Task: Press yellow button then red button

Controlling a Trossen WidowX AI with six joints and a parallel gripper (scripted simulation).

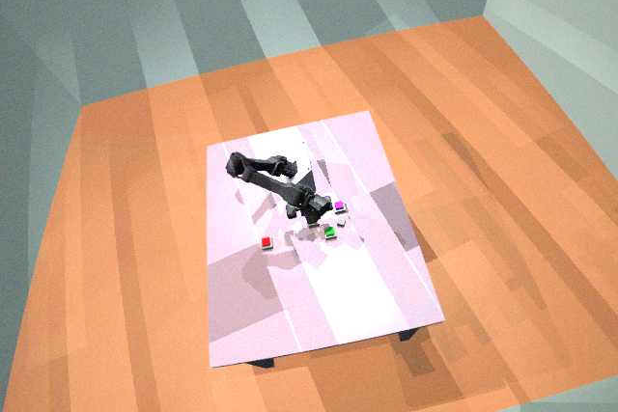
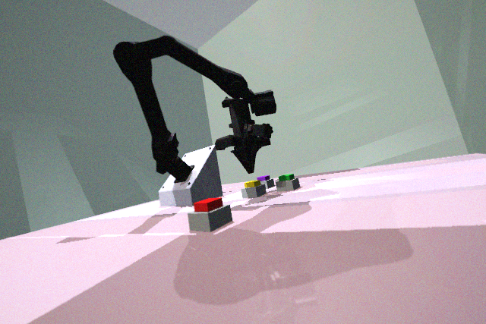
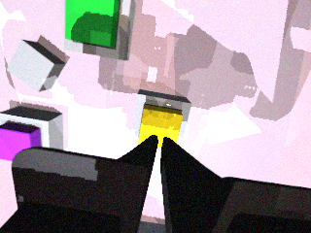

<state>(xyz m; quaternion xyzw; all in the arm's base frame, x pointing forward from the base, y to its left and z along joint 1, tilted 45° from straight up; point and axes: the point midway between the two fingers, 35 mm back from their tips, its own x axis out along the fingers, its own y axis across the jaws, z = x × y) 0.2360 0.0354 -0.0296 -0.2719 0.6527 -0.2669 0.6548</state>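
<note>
Now: the yellow button 30 mm below my gripper tip. Also, from my gripper tip: block 120 mm to the left, 50 mm below, 30 mm ahead; then purple button 120 mm to the left, 40 mm behind, 30 mm below; then green button 70 mm ahead, 60 mm to the left, 30 mm below.
</note>
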